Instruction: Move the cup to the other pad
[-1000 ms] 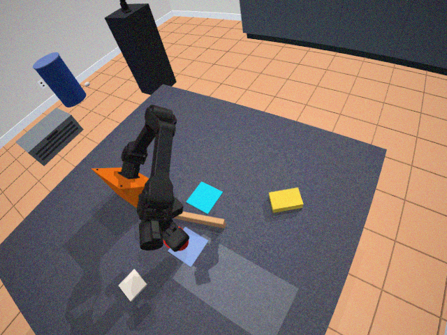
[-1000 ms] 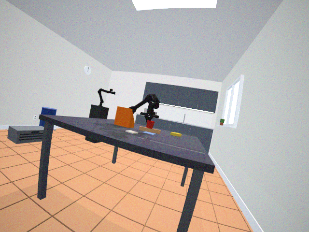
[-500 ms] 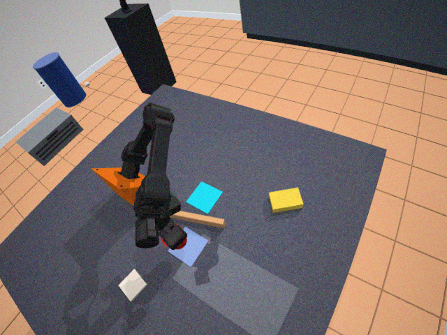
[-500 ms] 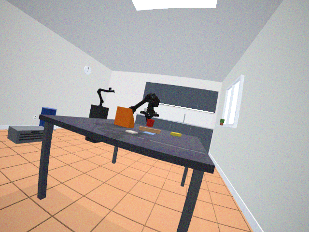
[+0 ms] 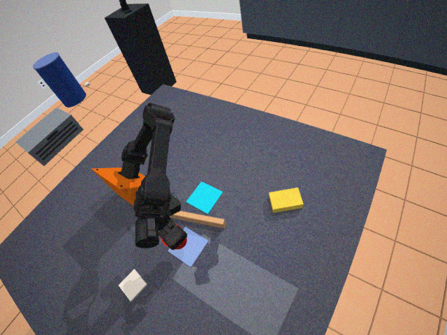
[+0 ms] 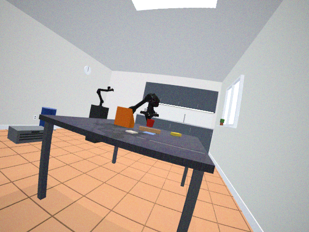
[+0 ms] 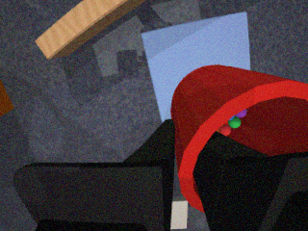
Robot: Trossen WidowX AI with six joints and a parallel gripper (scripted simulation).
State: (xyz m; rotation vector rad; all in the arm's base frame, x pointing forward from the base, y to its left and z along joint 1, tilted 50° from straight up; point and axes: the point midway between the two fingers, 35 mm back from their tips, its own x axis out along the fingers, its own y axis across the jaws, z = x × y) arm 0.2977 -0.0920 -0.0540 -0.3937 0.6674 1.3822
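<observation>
My gripper tip is now 20 mm past the cyan pad, 200 mm to the right of it and 110 mm above it. Also, from my gripper tip: red cup 30 mm ahead, 10 mm to the right; then wooden bar 10 mm ahead, 100 mm to the left, 90 mm below; then pale blue pad 40 mm ahead, 110 mm below.
</observation>
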